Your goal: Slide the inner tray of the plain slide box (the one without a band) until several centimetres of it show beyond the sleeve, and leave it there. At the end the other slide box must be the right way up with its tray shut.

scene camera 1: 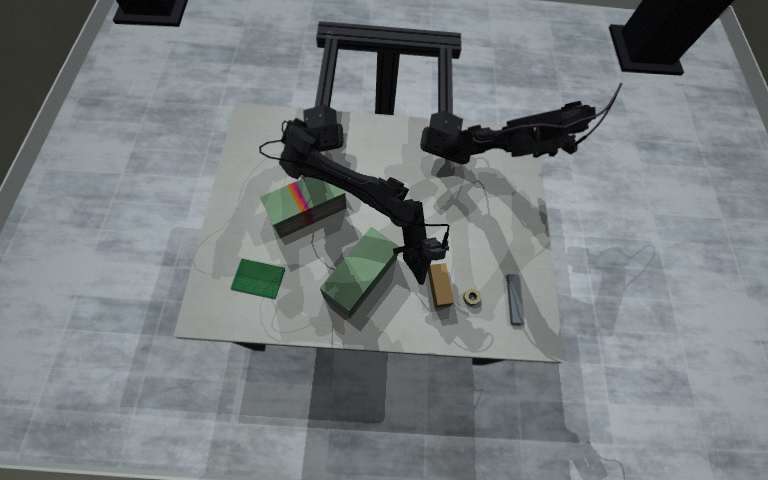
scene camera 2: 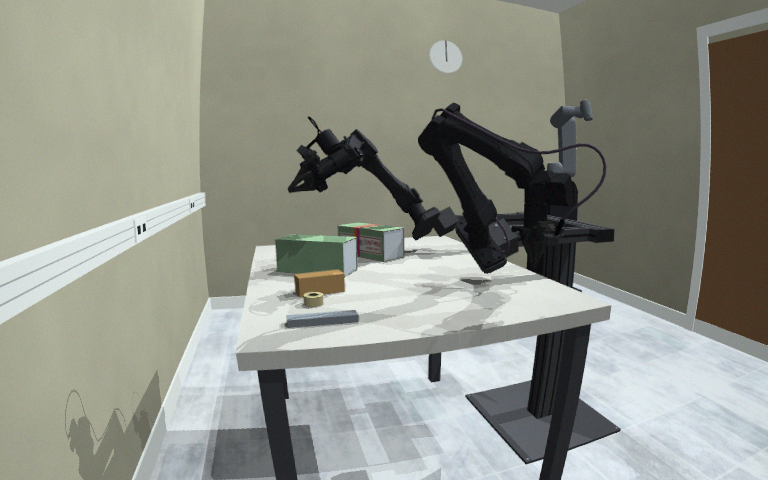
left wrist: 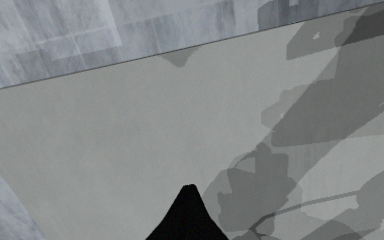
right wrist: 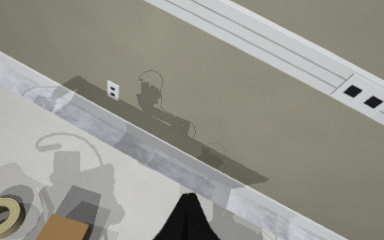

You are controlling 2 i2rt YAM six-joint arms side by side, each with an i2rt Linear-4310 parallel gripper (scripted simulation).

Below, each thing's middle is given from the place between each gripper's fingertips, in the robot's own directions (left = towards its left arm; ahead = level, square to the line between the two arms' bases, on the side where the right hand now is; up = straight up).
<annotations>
I see my left gripper (scene camera 2: pixel 533 268) 460 mm short of the orange block (scene camera 2: pixel 326 282), 340 mm to the left of it and 80 mm above it. From my left hand the other things lie so: grey bar (scene camera 2: pixel 349 316) 490 mm ahead, 90 mm to the right, 100 mm below.
Right now the orange block is 6 cm behind my right hand (scene camera 1: pixel 421 284), 10 cm to the left of it and 26 cm below it. Round my right hand: grey bar (3 cm behind, 35 cm to the left, 27 cm below).
</annotations>
